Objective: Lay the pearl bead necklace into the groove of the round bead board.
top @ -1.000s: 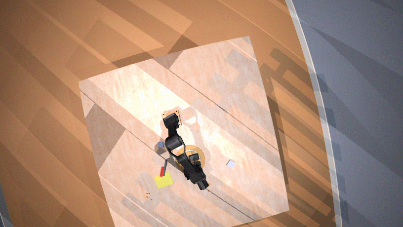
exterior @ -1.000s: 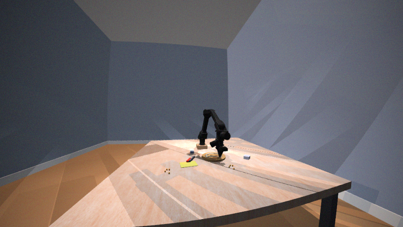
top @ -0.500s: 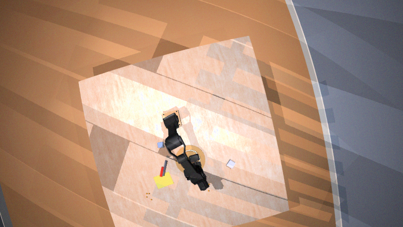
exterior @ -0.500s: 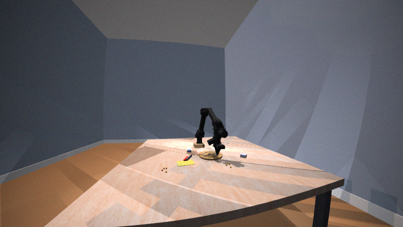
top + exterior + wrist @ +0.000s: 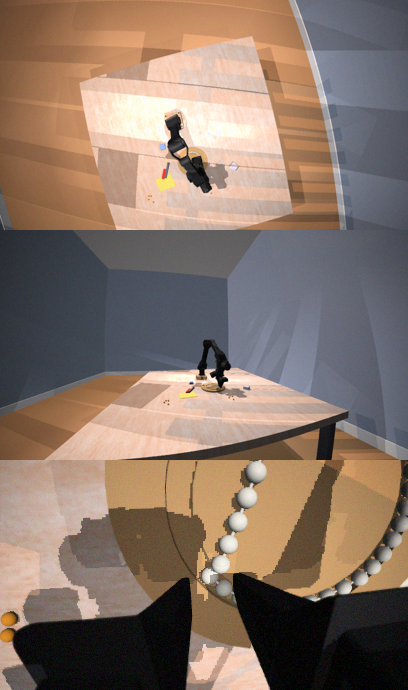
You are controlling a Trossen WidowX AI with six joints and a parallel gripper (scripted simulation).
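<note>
Now: the round bead board 6 cm behind my gripper tip, 3 cm to the right of it and 1 cm below it. From my gripper tip the other things lie so: grey block: 8 cm ahead, 21 cm to the left; then yellow note: 1 cm ahead, 26 cm to the right, 2 cm below; then red marker: 6 cm behind, 23 cm to the right, 1 cm below.
</note>
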